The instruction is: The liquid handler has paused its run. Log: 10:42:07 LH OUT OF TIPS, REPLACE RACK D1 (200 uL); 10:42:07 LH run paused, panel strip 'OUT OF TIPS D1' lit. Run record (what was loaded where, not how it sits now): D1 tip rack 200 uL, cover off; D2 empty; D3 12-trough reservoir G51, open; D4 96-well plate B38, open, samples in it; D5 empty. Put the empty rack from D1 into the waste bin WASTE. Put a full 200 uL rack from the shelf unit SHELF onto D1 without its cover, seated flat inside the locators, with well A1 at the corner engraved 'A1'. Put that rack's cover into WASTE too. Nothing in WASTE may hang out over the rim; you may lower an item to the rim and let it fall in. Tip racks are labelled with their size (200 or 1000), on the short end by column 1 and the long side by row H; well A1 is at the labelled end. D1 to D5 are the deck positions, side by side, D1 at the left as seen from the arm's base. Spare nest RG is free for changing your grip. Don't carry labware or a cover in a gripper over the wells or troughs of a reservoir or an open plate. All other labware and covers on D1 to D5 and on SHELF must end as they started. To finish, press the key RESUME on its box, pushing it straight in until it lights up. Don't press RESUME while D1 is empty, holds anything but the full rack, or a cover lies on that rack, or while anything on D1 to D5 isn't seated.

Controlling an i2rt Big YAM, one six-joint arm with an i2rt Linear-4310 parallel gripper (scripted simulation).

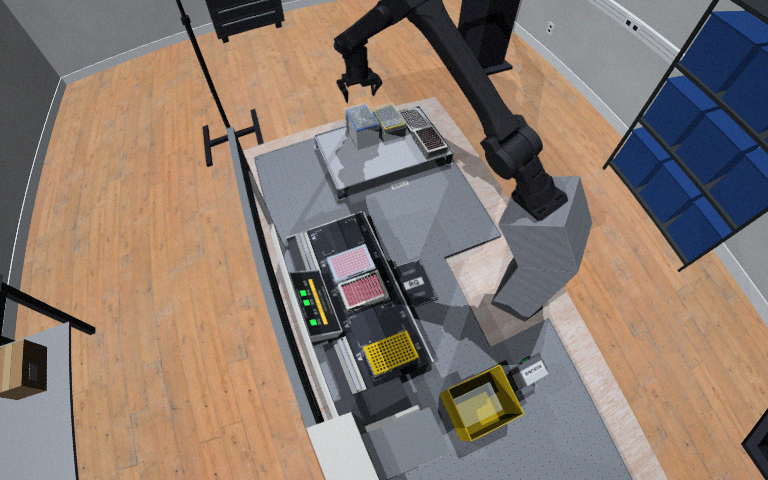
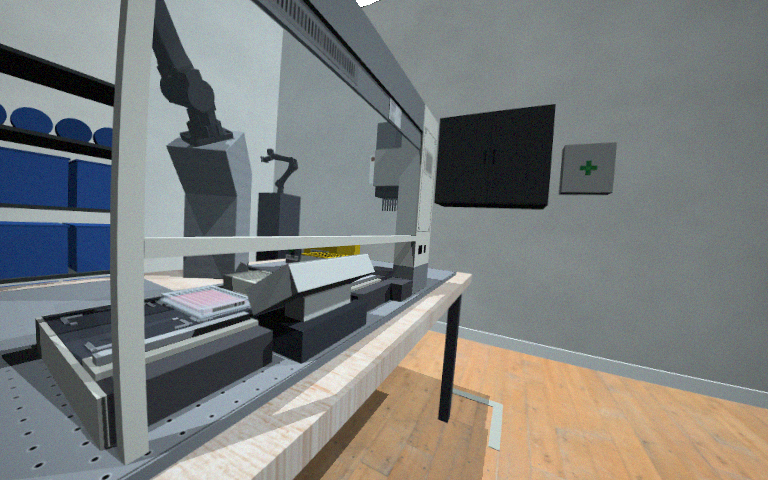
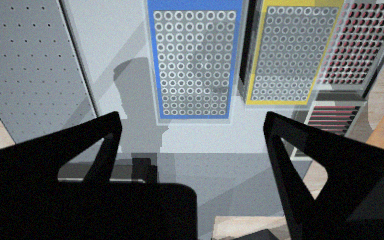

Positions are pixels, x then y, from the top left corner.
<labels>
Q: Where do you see a resume box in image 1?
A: At 527, 373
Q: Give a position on a yellow waste bin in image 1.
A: At 511, 408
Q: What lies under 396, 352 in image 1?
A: A yellow tip rack.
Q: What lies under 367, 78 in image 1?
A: The gripper.
</labels>
